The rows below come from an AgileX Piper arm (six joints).
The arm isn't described. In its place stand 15 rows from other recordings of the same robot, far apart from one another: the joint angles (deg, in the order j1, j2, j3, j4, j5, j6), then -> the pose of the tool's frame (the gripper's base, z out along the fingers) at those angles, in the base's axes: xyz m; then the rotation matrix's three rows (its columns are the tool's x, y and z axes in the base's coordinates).
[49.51, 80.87, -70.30, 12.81, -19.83, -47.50] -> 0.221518, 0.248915, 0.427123; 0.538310, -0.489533, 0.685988; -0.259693, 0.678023, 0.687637; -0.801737, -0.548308, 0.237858
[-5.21, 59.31, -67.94, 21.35, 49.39, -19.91] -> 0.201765, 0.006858, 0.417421; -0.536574, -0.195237, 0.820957; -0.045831, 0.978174, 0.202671; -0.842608, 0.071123, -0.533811
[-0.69, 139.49, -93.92, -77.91, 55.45, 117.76] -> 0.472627, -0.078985, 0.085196; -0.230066, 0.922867, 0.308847; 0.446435, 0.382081, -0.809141; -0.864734, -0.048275, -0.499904
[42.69, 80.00, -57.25, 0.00, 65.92, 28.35] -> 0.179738, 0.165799, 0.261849; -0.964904, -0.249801, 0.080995; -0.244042, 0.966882, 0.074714; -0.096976, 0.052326, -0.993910
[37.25, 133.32, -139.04, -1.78, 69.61, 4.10] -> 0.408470, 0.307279, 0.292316; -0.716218, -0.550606, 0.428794; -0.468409, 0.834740, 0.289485; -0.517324, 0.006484, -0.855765
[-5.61, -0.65, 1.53, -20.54, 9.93, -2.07] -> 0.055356, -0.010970, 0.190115; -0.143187, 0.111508, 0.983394; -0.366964, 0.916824, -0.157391; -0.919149, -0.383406, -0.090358
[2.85, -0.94, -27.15, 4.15, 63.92, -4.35] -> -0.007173, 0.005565, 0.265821; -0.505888, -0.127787, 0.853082; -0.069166, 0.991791, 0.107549; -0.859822, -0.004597, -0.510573
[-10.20, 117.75, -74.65, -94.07, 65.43, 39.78] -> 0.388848, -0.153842, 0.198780; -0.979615, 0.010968, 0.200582; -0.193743, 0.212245, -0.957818; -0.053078, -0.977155, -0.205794
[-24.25, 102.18, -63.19, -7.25, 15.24, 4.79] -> 0.342536, -0.157612, 0.200167; -0.705403, 0.403416, 0.582806; 0.275535, 0.913635, -0.298918; -0.653060, -0.050274, -0.755636
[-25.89, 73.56, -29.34, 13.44, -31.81, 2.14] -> 0.224248, -0.121233, 0.250495; 0.004211, 0.557142, 0.830407; 0.257726, 0.801756, -0.539226; -0.966209, 0.216288, -0.140214
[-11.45, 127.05, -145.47, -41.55, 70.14, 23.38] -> 0.455411, -0.150161, 0.398454; -0.565124, 0.687624, 0.455860; 0.206441, 0.652838, -0.728824; -0.798759, -0.317768, -0.510888
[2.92, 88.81, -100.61, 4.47, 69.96, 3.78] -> 0.320169, 0.023003, 0.427066; -0.804061, -0.020315, 0.594199; 0.051481, 0.993284, 0.103622; -0.592313, 0.113909, -0.797615
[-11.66, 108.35, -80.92, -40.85, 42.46, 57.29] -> 0.393461, -0.122224, 0.234944; -0.572699, 0.722259, 0.387759; 0.501805, 0.682907, -0.530877; -0.648234, -0.109453, -0.753533
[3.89, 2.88, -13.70, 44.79, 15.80, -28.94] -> 0.042913, 0.020414, 0.272199; 0.009529, -0.268659, 0.963188; 0.251051, 0.933023, 0.257762; -0.967927, 0.239353, 0.076338
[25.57, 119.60, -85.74, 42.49, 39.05, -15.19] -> 0.384488, 0.226897, 0.176545; -0.933131, -0.278367, 0.227550; -0.099473, 0.808075, 0.580620; -0.345503, 0.519159, -0.781730
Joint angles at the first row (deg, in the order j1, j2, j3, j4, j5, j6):
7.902 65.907 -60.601 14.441 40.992 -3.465
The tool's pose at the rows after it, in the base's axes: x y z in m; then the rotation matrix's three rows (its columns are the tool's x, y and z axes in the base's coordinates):
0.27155, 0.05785, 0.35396; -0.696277, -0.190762, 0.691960; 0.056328, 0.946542, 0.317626; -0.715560, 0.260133, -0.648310
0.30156, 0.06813, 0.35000; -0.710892, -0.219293, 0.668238; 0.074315, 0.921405, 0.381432; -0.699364, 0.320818, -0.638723
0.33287, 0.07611, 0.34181; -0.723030, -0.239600, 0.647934; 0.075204, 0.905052, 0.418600; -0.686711, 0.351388, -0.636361
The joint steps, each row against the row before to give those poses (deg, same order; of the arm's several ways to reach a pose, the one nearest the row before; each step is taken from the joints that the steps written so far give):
-0.001 8.035 -5.130 5.457 -0.832 -3.064
0.002 6.532 -4.787 6.558 -0.234 -4.058
-0.001 6.756 -5.062 4.118 -0.133 -3.230

